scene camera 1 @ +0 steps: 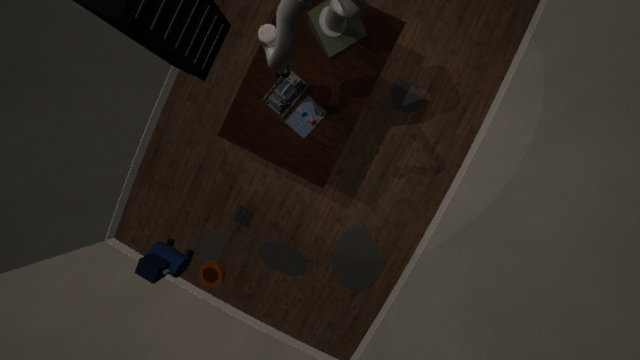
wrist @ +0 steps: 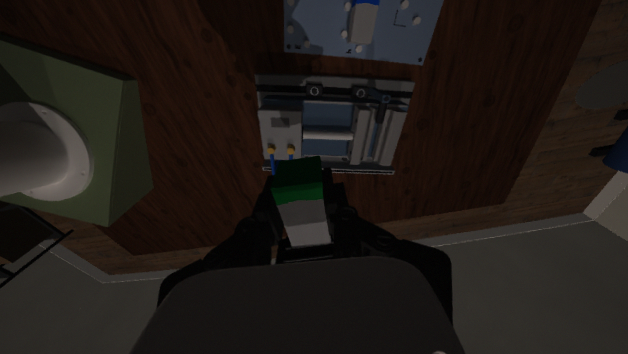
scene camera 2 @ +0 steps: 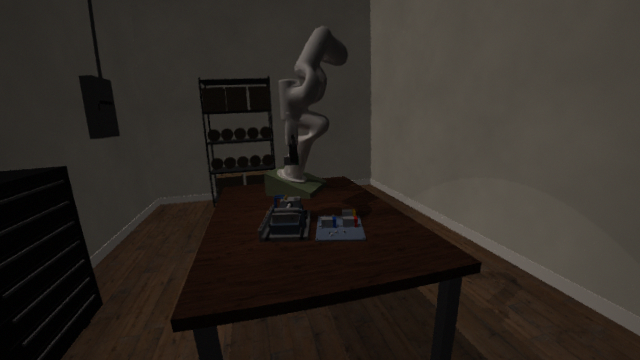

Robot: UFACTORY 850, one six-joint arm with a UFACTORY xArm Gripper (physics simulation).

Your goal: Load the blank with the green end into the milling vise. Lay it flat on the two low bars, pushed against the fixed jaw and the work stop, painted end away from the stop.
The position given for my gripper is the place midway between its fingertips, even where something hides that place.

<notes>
In view: my gripper [wrist: 303, 186], a green-ended blank [wrist: 297, 187] and a blue tray [scene camera 2: 351, 233].
The blue tray also shows in scene camera 1 [scene camera 1: 308, 106].
</notes>
